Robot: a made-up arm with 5 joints.
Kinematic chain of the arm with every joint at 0, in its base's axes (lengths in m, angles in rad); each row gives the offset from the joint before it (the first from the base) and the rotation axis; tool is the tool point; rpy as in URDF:
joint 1: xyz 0 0 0.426 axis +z
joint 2: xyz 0 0 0 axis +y
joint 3: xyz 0.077 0 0.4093 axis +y
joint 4: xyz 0.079 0 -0.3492 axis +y
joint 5: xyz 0.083 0 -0.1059 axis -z
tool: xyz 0 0 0 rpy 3.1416 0 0
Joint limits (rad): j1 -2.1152..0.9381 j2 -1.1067..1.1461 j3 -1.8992..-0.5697 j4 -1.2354..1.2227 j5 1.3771..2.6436
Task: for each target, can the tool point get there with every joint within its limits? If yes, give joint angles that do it. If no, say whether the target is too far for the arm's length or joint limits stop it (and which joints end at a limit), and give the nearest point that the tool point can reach.
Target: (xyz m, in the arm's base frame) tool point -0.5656 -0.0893 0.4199
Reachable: no: joint limits stop it (at a limit: joint 1) | nearest point -0.1913 -0.3159 0.4199 | short by 0.438 m
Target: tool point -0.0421 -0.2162 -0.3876
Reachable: no: joint limits stop it (at a limit: joint 2) | nearest point -0.0587 -0.3014 0.0417 | short by 0.438 m
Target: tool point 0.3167 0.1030 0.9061
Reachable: yes | joints 0.3143 -0.5553 -1.0098 0.5498 2.2657
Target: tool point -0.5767 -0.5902 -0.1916
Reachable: no: too far | nearest point -0.3337 -0.5512 0.0942 | short by 0.377 m
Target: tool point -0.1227 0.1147 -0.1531
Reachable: no: joint limits stop it (at a limit: joint 1, joint 2, joint 3) | nearest point 0.1177 0.1605 0.0817 | short by 0.339 m
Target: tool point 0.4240 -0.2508 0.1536
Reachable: yes | joints -0.5341 0.9206 -0.7903 -0.1713 1.7429
